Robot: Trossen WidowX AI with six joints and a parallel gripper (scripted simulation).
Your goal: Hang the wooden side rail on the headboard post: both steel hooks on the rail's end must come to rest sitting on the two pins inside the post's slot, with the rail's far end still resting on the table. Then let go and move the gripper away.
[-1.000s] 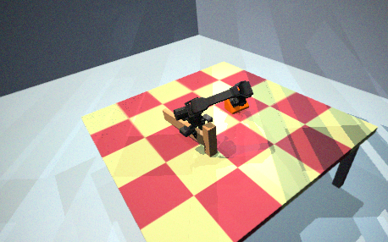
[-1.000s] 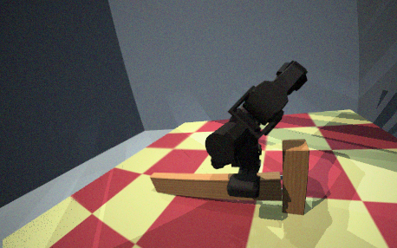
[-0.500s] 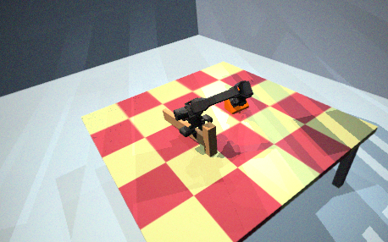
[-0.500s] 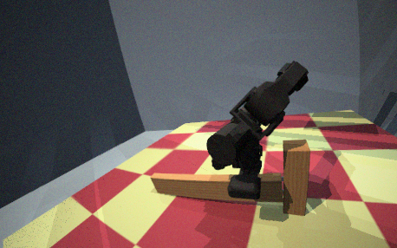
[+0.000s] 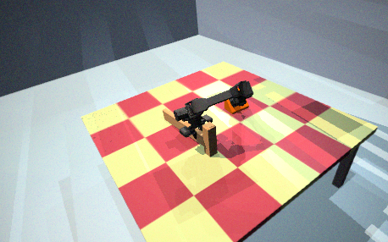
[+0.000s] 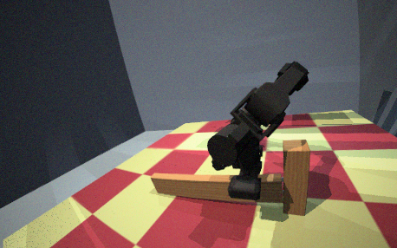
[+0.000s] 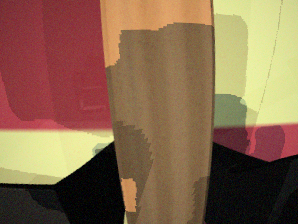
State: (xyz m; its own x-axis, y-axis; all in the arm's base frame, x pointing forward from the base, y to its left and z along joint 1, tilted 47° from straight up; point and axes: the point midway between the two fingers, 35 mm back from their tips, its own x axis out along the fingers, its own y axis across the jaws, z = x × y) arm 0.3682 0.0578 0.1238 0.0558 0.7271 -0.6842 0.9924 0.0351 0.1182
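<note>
The wooden headboard post is 1 cm behind my gripper tip, 10 cm to the left of it and 5 cm above it.
</note>
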